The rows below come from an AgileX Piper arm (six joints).
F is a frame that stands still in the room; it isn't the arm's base.
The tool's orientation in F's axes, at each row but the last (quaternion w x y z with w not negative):
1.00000 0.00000 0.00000 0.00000
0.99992 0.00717 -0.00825 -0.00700
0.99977 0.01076 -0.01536 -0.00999
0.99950 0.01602 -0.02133 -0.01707
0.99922 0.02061 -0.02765 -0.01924
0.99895 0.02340 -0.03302 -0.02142
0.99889 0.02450 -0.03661 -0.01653
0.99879 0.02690 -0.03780 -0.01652
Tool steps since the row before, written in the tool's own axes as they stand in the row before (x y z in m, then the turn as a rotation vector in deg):
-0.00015 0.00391 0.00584 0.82 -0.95 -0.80
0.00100 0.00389 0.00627 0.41 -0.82 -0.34
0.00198 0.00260 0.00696 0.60 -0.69 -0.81
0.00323 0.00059 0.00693 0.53 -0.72 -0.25
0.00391 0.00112 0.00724 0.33 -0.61 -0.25
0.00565 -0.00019 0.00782 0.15 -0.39 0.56
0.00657 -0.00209 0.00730 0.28 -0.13 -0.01
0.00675 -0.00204 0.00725 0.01 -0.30 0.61
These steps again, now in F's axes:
-0.00015 0.00391 0.00584 0.82 -0.95 -0.80
0.00095 0.00379 0.00634 0.40 -0.82 -0.35
0.00181 0.00241 0.00707 0.61 -0.68 -0.81
0.00295 0.00026 0.00708 0.52 -0.73 -0.25
0.00354 0.00067 0.00748 0.32 -0.61 -0.26
0.00510 -0.00079 0.00815 0.10 -0.42 0.55
0.00594 -0.00266 0.00764 0.28 -0.14 0.00
0.00611 -0.00265 0.00761 -0.05 -0.33 0.59

